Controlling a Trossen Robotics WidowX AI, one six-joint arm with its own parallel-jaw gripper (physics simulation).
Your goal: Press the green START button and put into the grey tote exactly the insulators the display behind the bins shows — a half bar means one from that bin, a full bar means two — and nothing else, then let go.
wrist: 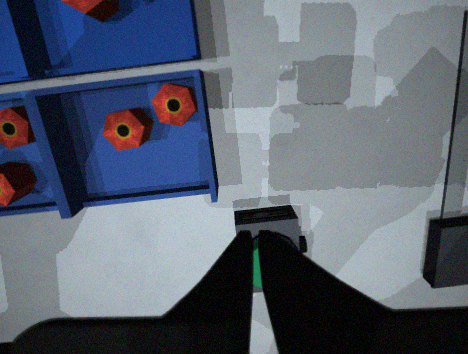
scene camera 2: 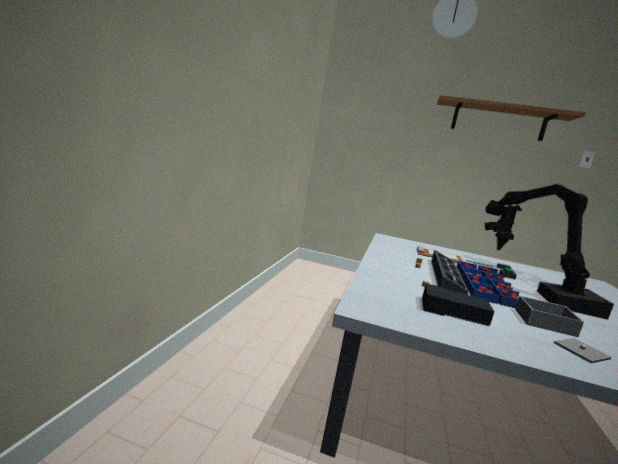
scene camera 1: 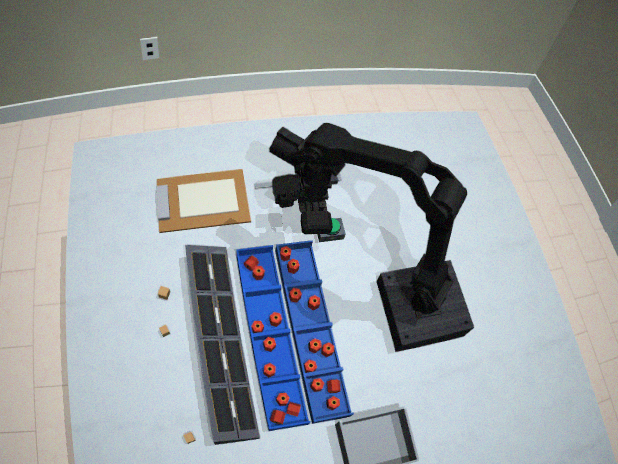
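My gripper (scene camera 2: 500, 247) (wrist: 254, 241) is shut and empty, pointing down above the table; in the wrist view its fingertips overlap the button box. The green START button (scene camera 1: 334, 226) (scene camera 2: 509, 269) (wrist: 257, 265) is partly hidden behind the fingers there. Blue bins (scene camera 1: 303, 284) (wrist: 50, 160) stand in two rows, holding red-orange hexagonal insulators (scene camera 1: 314, 302) (wrist: 123, 130) with dark centres; some bins also hold red blocks (scene camera 1: 334, 385). The display (scene camera 1: 216, 293) behind them has dark panels with pale strips between; I make out no lit bars. The grey tote (scene camera 1: 411, 435) (scene camera 2: 550, 322) looks empty where its inside shows.
A clipboard (scene camera 1: 207, 198) lies beyond the bins. Small wooden cubes (scene camera 1: 164, 292) lie on the display's far side. A long black box (scene camera 2: 455, 305) stands near the display's end. A flat grey plate (scene camera 2: 575, 348) lies near the tote. A dark block (wrist: 450, 252) stands at the wrist view's right edge.
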